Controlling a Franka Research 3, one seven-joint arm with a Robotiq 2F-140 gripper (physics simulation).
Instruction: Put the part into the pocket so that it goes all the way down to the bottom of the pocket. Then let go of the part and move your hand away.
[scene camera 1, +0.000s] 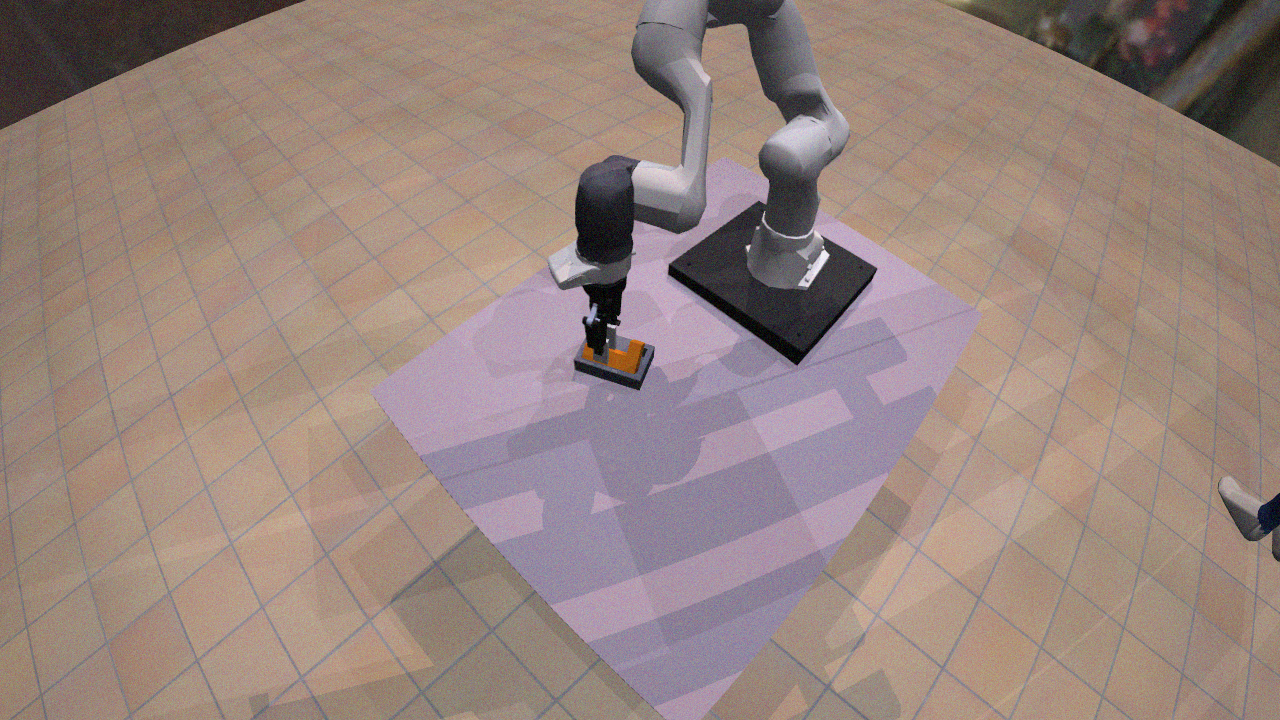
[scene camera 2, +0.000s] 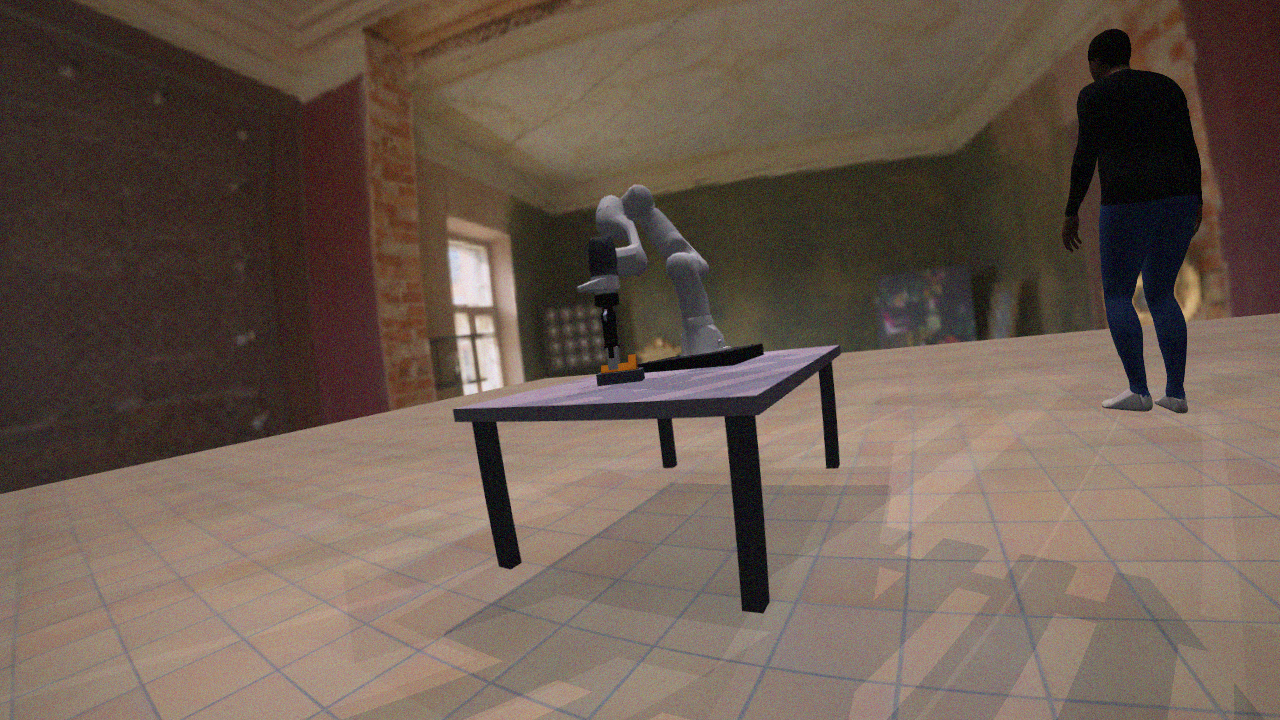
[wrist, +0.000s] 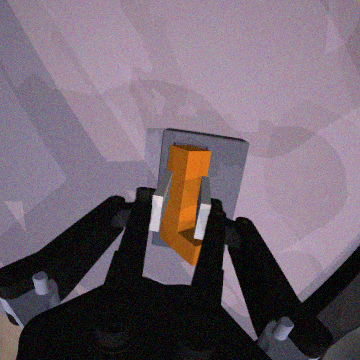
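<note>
An orange L-shaped part (scene camera 1: 624, 361) (scene camera 2: 631, 362) (wrist: 189, 182) is over the dark grey block (scene camera 1: 608, 375) (scene camera 2: 620, 377) (wrist: 226, 170) that has the pocket. Much of the part's height stands above the block's top face. My gripper (scene camera 1: 605, 350) (scene camera 2: 614, 360) (wrist: 184, 186) is shut on the part, with one light grey pad on each long side. In the wrist view the part's foot is at the near end and covers the block's near edge. The pocket is mostly hidden under the part, so I cannot tell how deep the part sits.
The block stands on the pale purple table (scene camera 1: 716, 582) (scene camera 2: 537, 404). The robot's black base plate (scene camera 1: 716, 284) (scene camera 2: 747, 354) is behind it on the same table. A person (scene camera 2: 1141, 143) stands on the floor away from the table.
</note>
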